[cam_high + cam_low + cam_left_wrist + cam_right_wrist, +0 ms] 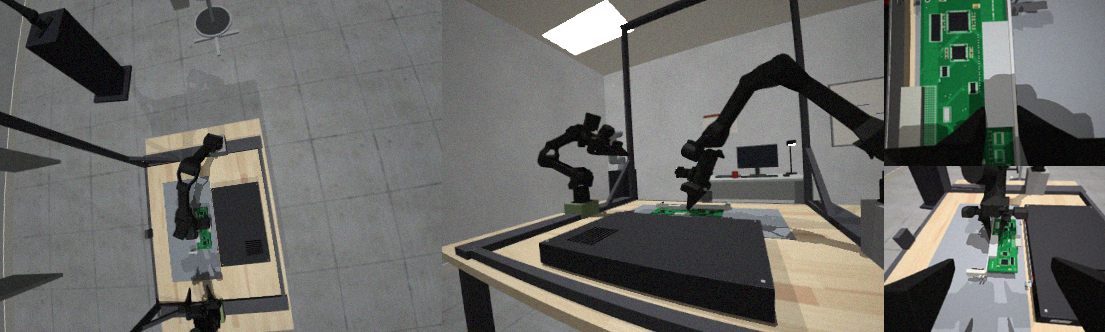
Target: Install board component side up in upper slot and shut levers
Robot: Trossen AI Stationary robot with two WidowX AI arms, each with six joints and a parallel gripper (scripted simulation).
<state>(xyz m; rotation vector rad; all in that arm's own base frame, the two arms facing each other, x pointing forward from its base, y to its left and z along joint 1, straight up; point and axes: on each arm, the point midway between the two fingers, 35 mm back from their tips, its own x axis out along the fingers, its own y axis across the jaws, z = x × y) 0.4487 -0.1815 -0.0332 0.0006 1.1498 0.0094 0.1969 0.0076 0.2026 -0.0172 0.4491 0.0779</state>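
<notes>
Right now my left hand is 50 mm past the grey mat, 20 mm to the left of it and 80 mm above it. The rest, counted from my left hand: black enclosure (220 mm ahead, 20 mm to the left, 40 mm below); then green board (10 mm to the right, 30 mm below).
</notes>
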